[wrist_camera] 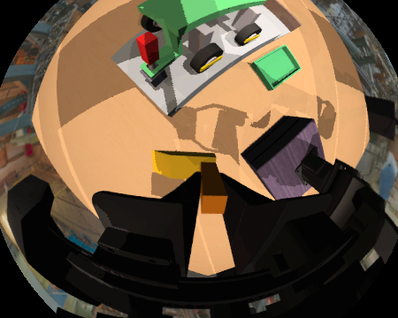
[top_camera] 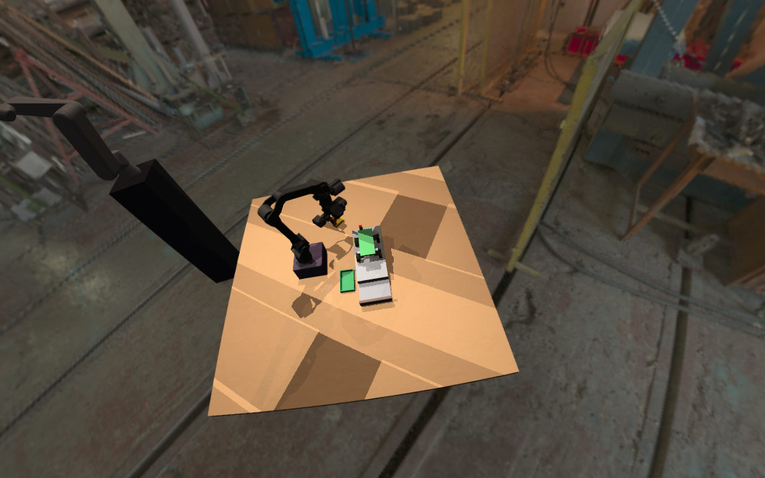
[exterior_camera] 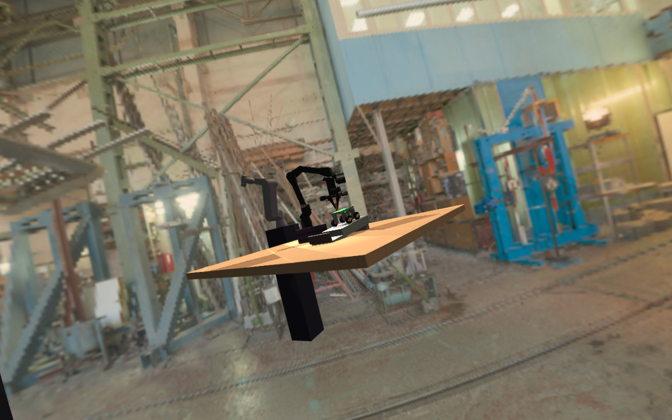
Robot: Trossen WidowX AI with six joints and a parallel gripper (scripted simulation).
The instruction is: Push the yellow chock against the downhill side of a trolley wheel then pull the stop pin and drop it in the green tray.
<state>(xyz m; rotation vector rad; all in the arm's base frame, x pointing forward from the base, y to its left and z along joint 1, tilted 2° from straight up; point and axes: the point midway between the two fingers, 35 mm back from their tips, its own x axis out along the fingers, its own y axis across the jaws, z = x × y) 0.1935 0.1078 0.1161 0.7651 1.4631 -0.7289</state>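
My gripper tip is now 20 mm short of the yellow chock, 10 mm to the right of it and 10 mm above it. Round my gripper tip: red-headed stop pin 120 mm ahead, 50 mm to the right, 50 mm below; brown end stop 410 mm to the right, 140 mm below, 90 mm ahead; trolley 150 mm to the right, 130 mm ahead, 60 mm below.
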